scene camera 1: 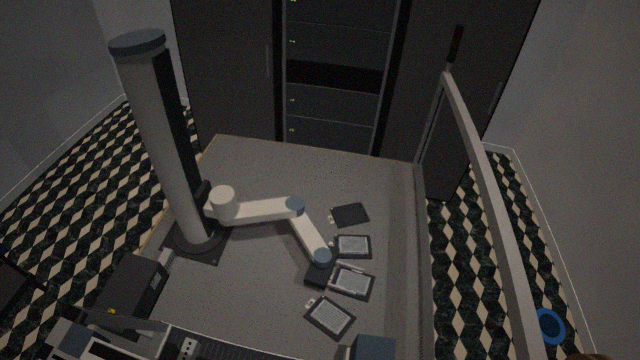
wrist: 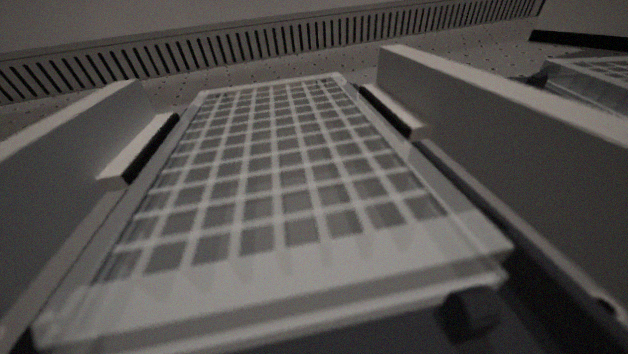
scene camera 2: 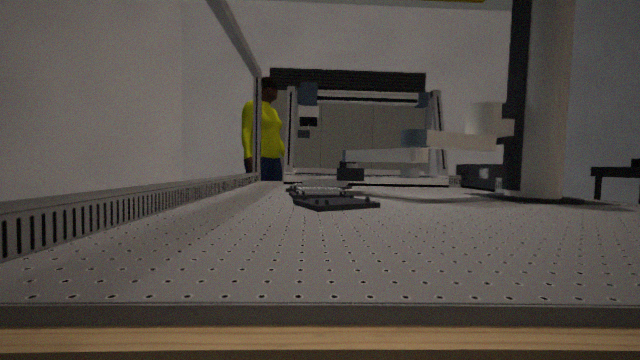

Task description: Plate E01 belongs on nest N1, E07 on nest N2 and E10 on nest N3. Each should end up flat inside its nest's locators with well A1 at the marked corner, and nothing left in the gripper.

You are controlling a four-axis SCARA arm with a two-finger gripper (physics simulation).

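My gripper is shut on a pale well plate, its pads against the two long sides. This plate lies low over a dark nest base, level as far as I can see; a dark locator shows at its near edge in the wrist view. Another plate lies on the nest behind it in scene camera 1, and a third plate lies on the angled nest in front. A dark nest at the back holds no plate. Plate names, nest labels and A1 marks are not readable.
The slotted rail runs along the table's side beyond the nests. A dark box stands near the arm's column. A blue-topped block stands near the front nest. A neighbouring plate shows right of the gripper.
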